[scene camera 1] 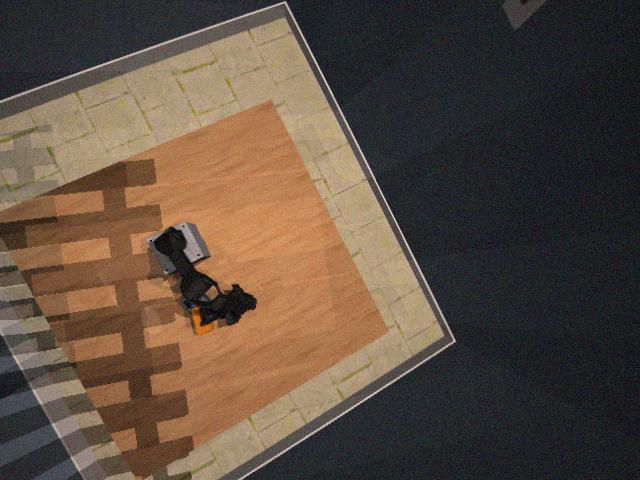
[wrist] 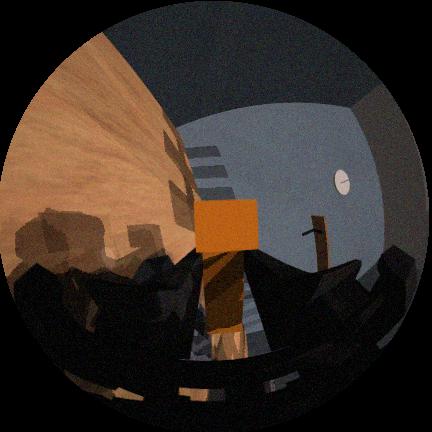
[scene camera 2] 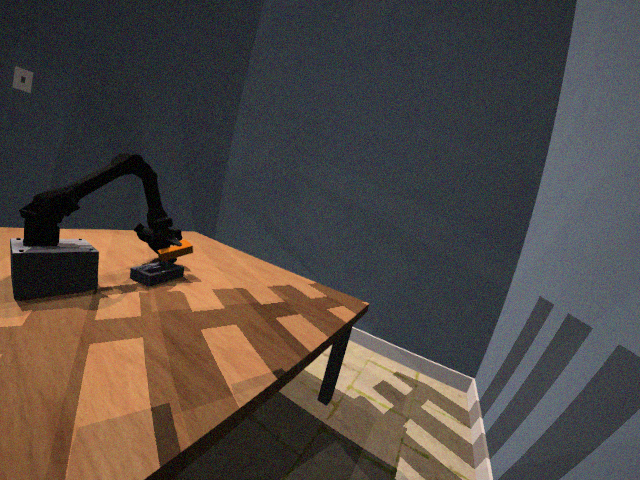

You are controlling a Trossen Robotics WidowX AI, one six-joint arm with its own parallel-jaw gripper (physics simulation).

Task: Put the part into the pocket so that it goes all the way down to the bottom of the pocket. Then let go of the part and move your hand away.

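The orange part is a long rectangular block. My gripper is shut on it, with the black fingers on either side. The part is in the air and slightly tilted in scene camera 2. The dark grey block with the pocket sits on the table below the gripper, and the part's outer end reaches out past it. In scene camera 1 the arm covers most of the pocket block. The inside of the pocket is mostly hidden by the gripper and shadow in scene camera 2.
The arm's grey base box stands on the wooden table, close to the pocket block. The table's edge and a dark table leg show in scene camera 2. Striped shadows cross the table.
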